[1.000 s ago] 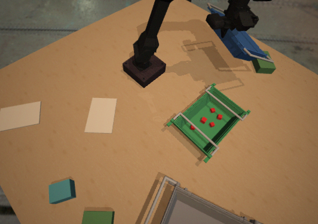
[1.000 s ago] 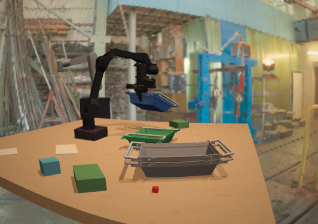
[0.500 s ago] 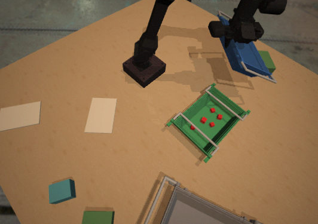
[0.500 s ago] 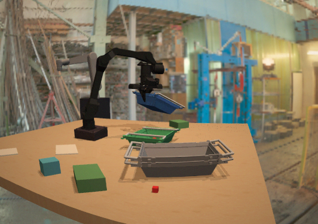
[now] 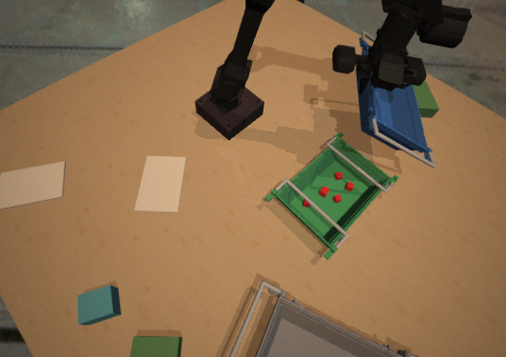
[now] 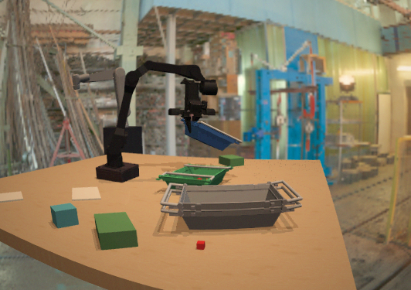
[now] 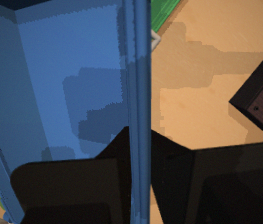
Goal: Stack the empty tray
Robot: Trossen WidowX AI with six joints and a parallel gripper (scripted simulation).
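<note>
Right now my gripper tip is 5 cm short of the blue tray and 5 cm to the right of it. Also, from my gripper tip: teal block (1 cm behind, 68 cm to the right, 16 cm below).
</note>
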